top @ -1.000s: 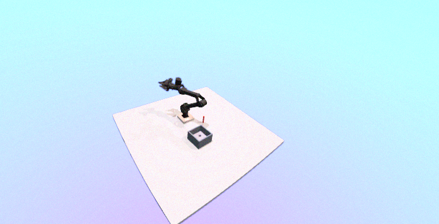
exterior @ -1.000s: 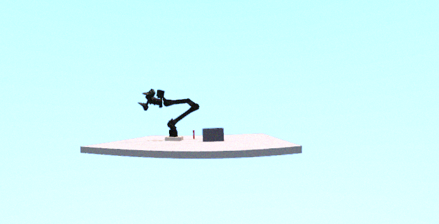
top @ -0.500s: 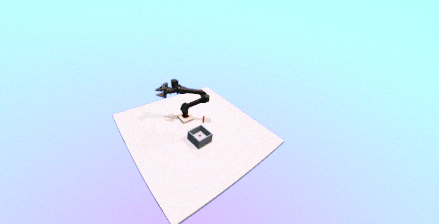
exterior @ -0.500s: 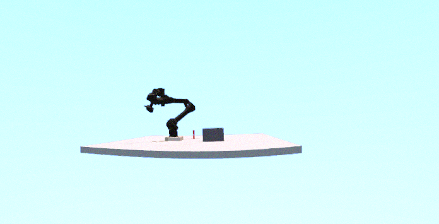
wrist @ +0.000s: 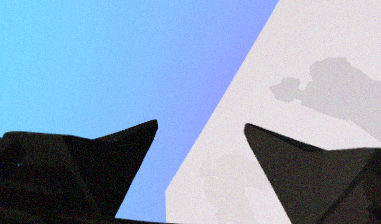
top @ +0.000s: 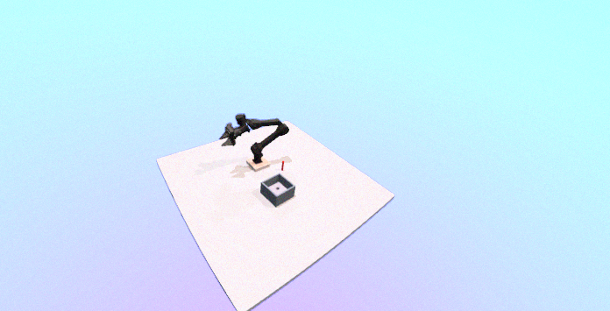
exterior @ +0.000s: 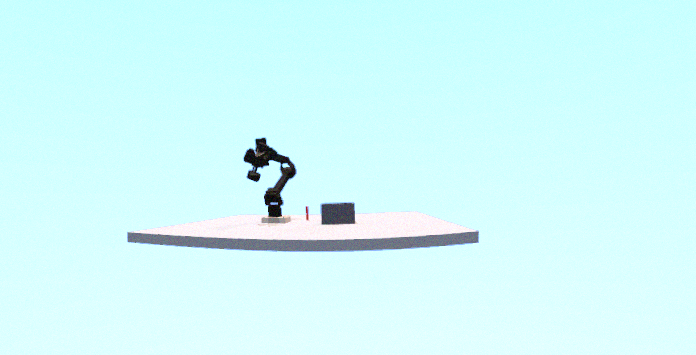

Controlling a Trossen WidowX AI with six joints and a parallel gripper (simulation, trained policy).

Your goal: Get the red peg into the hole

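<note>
Right now my gripper tip is 14 cm short of the red peg, 42 cm to the right of it and 24 cm above it. The rest, counted from my gripper tip: plate 34 cm ahead, 25 cm to the left, 23 cm below; grey box 34 cm ahead, 25 cm to the left, 25 cm below.
</note>
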